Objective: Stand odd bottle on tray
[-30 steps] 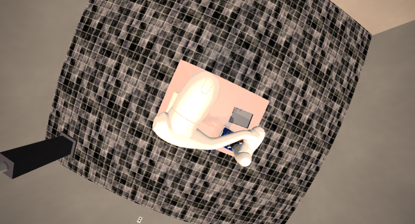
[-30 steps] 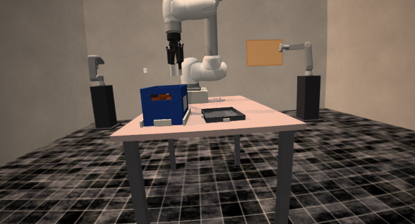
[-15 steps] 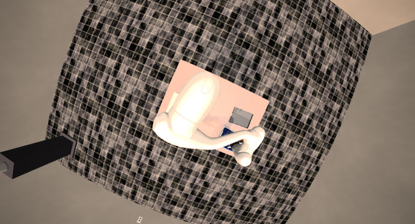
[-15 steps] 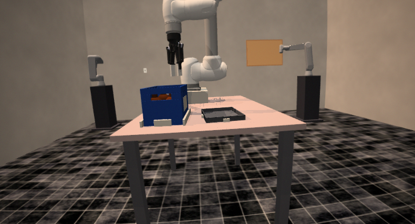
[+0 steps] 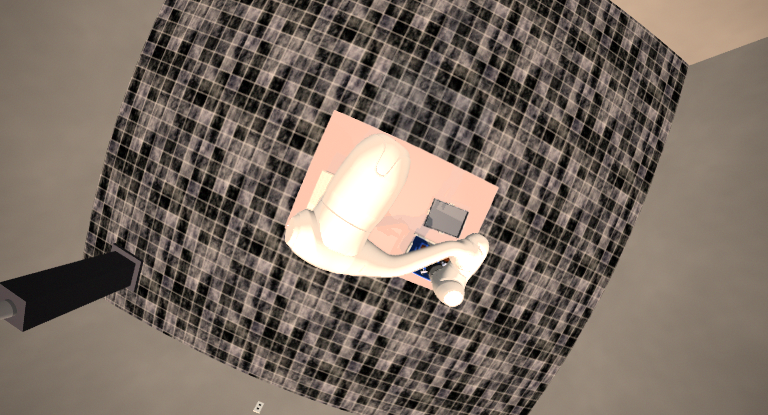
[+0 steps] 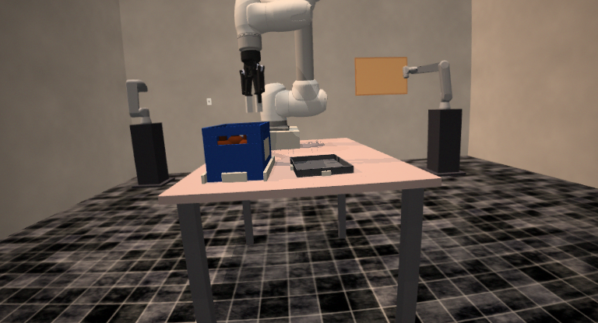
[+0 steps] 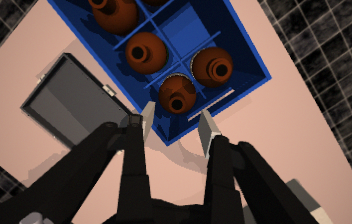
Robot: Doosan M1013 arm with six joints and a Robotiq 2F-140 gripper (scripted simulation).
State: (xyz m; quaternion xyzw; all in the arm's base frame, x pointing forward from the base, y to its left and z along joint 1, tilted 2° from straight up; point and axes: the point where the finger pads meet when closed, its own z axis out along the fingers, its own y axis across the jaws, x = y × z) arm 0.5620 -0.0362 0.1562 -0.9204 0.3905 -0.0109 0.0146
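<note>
Now: the bottle 16 cm below my hand. The rest, counted from my hand: dark tray: 8 cm ahead, 24 cm to the left, 23 cm below; blue crate: 9 cm ahead, 4 cm to the right, 16 cm below.
</note>
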